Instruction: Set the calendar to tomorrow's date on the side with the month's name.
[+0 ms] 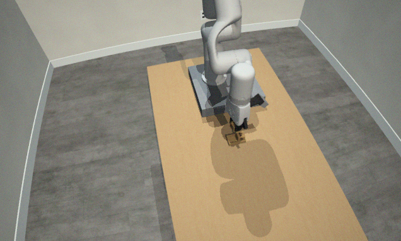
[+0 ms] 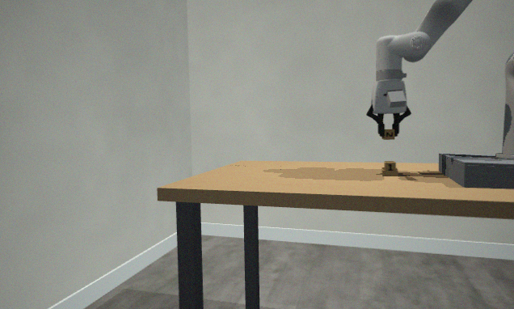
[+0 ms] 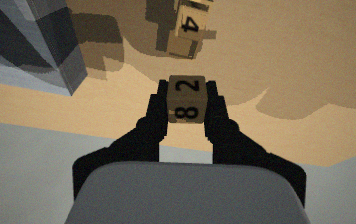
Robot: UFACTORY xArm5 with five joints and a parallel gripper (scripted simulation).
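My gripper is now 10 mm to the right of the wooden tray and 130 mm above it. The rest, counted from my hand: wooden cube: 10 mm below.
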